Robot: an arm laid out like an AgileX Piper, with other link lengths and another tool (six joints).
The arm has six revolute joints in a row. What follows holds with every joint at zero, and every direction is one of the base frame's. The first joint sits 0.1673 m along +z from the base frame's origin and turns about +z. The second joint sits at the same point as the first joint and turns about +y. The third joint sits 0.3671 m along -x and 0.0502 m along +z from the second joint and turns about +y. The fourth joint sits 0.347 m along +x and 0.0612 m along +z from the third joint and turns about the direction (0.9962, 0, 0.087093). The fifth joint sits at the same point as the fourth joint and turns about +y. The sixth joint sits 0.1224 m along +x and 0.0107 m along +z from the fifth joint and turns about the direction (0.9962, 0, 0.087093). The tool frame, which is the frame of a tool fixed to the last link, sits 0.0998 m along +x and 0.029 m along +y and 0.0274 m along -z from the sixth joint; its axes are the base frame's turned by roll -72.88, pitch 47.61 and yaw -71.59 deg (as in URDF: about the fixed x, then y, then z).
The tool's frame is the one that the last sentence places.
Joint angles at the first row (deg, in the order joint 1, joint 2, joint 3, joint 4, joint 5, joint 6):
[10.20 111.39 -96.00 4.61 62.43 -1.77]
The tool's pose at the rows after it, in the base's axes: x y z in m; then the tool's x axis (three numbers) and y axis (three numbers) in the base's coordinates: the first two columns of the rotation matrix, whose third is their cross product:
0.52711, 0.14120, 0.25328, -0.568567, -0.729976, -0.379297, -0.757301, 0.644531, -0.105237
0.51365, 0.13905, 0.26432, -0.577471, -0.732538, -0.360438, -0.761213, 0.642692, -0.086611
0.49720, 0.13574, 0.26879, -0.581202, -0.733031, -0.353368, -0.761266, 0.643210, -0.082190
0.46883, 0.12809, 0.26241, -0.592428, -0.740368, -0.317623, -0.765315, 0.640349, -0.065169
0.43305, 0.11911, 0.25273, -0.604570, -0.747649, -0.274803, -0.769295, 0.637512, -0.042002
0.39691, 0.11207, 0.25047, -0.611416, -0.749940, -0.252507, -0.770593, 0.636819, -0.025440
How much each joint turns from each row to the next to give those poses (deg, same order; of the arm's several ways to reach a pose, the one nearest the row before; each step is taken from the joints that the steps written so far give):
[0.00 -1.50 -0.13 0.00 4.32 0.65]
[0.00 -1.35 0.12 0.00 2.83 0.12]
[0.00 -2.53 2.90 -0.11 0.13 0.09]
[0.00 -3.23 5.42 -0.66 0.13 0.00]
[0.00 -3.88 6.72 -0.66 0.00 0.00]
[0.00 -4.63 6.26 -0.14 0.00 0.00]

